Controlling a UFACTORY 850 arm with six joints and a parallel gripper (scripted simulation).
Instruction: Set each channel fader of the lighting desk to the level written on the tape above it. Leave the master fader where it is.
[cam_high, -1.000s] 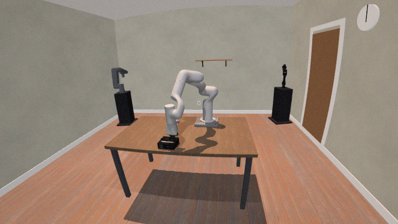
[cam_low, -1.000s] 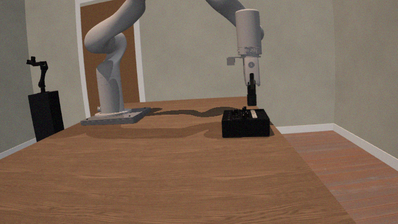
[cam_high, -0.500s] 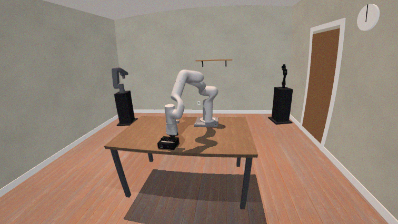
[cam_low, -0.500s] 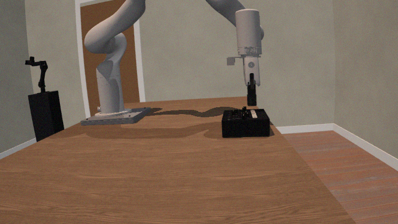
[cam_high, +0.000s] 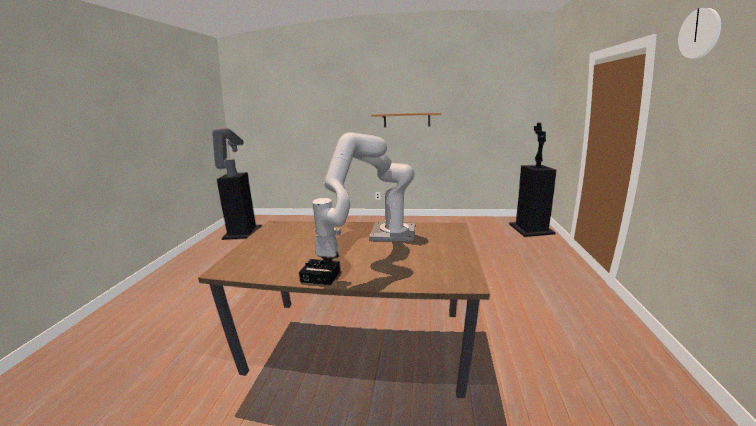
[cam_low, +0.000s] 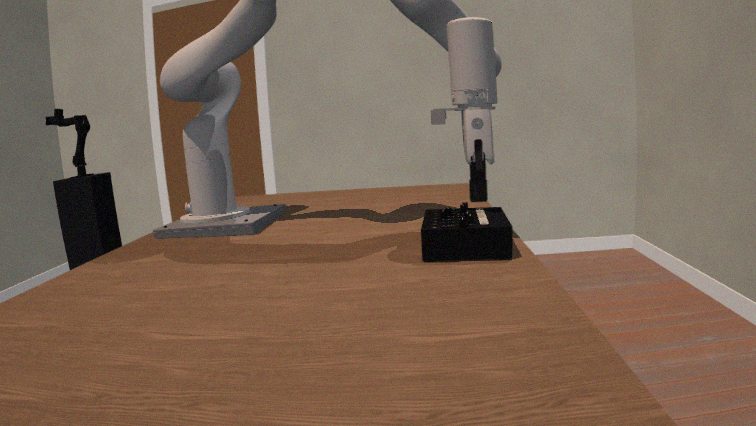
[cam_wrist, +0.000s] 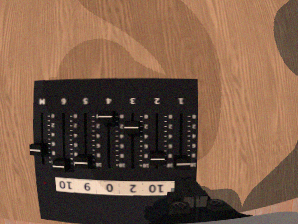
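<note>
The master fader lies 120 mm to the right of my hand, 70 mm behind it and 30 mm below it.
</note>
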